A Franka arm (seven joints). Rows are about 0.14 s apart.
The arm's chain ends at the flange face. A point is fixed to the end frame.
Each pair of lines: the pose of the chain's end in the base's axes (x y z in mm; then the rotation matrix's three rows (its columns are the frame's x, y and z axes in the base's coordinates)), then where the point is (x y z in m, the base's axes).
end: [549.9 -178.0 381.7], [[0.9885 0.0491 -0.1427], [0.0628 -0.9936 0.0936], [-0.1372 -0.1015 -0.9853]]
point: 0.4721 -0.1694 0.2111
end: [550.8 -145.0 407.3], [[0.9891 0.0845 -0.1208], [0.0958 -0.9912 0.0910], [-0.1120 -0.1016 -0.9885]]
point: 0.4771 -0.1387 0.2348
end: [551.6 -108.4 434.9], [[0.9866 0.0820 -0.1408], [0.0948 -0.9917 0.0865], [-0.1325 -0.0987 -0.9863]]
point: 0.4744 -0.1028 0.2639
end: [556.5 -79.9 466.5], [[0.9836 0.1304 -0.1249], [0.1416 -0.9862 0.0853], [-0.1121 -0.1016 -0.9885]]
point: 0.4825 -0.0770 0.2940
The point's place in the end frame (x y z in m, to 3 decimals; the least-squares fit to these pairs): -0.053 0.005 0.180
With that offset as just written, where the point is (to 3 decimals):
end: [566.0 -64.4 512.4], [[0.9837 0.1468 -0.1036], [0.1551 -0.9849 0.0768], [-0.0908 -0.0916 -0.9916]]
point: 0.496 -0.064 0.338
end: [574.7 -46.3 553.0], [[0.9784 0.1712 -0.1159], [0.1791 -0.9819 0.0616], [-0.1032 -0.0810 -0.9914]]
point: 0.503 -0.050 0.380
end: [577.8 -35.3 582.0], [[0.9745 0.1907 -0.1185], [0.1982 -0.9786 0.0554], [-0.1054 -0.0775 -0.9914]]
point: 0.506 -0.041 0.409
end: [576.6 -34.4 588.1], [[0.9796 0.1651 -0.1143], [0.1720 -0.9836 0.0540], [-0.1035 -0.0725 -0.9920]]
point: 0.505 -0.039 0.415
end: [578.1 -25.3 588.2], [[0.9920 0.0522 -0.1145], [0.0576 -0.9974 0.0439], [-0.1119 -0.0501 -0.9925]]
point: 0.505 -0.025 0.415
